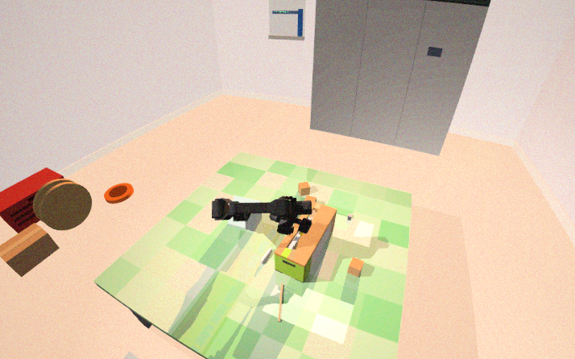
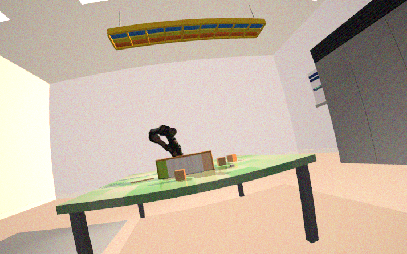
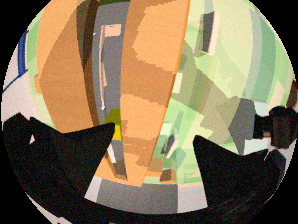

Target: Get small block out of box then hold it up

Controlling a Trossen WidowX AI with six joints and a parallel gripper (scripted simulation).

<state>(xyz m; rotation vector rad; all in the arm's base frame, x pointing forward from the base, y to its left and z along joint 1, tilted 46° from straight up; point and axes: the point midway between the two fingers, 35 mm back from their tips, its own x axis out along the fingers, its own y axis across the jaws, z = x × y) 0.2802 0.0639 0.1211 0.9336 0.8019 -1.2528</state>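
Now: the box 60 mm below my gripper tip, 30 mm ahead of it and 20 mm to the left of it. Also, from my gripper tip: yellow block 50 mm ahead, 30 mm to the left, 30 mm below; then thin orange rod 300 mm to the right, 120 mm below, 80 mm ahead.
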